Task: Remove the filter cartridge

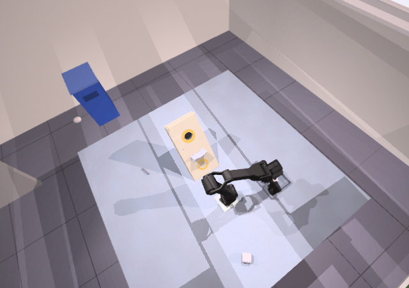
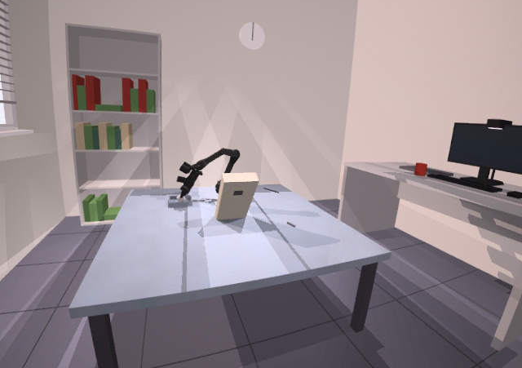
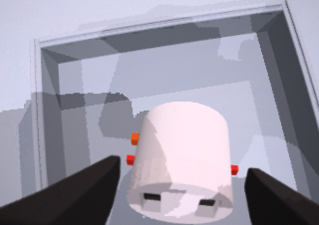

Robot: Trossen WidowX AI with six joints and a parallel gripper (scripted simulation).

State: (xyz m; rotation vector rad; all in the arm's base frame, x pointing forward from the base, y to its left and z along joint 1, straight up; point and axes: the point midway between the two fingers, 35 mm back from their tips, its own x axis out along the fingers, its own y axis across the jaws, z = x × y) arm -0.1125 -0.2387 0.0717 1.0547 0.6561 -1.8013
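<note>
Right now my gripper tip is 10 mm above the round pale grey filter cartridge. Round my gripper tip: clear square tray 40 mm below, 10 mm to the right; dark piece 610 mm ahead, 470 mm to the left, 40 mm below; beige service panel 440 mm ahead, 190 mm to the left, 100 mm above.
</note>
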